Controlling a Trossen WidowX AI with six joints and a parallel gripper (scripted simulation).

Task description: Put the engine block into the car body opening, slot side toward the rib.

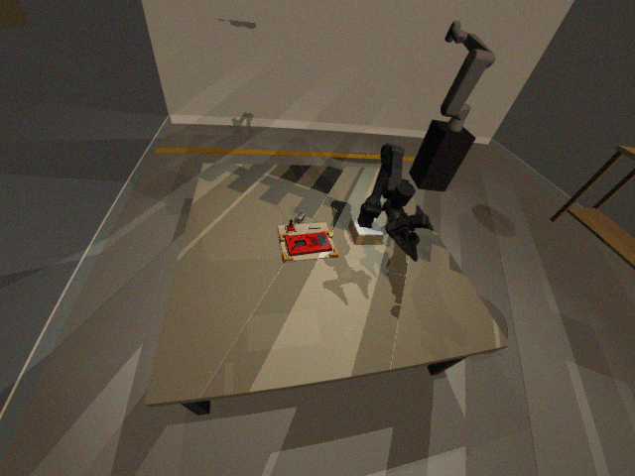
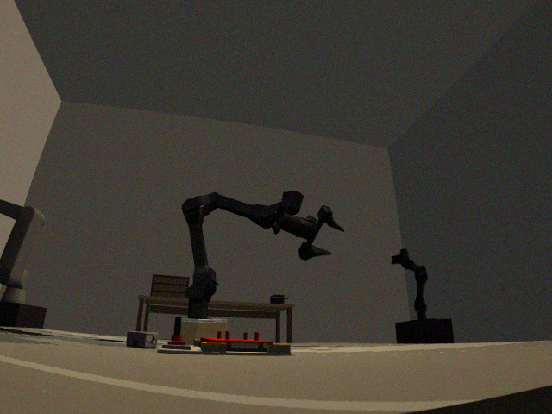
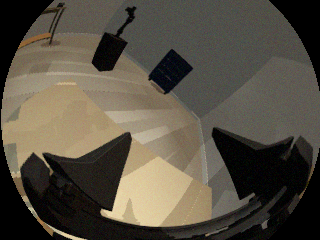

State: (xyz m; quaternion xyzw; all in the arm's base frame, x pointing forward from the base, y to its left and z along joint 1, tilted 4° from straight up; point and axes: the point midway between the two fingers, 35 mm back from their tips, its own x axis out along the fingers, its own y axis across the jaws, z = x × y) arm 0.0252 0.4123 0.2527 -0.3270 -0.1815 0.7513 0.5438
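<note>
The grey engine block is 320 mm ahead of my gripper tip, 510 mm to the right of it and 320 mm below it.
</note>
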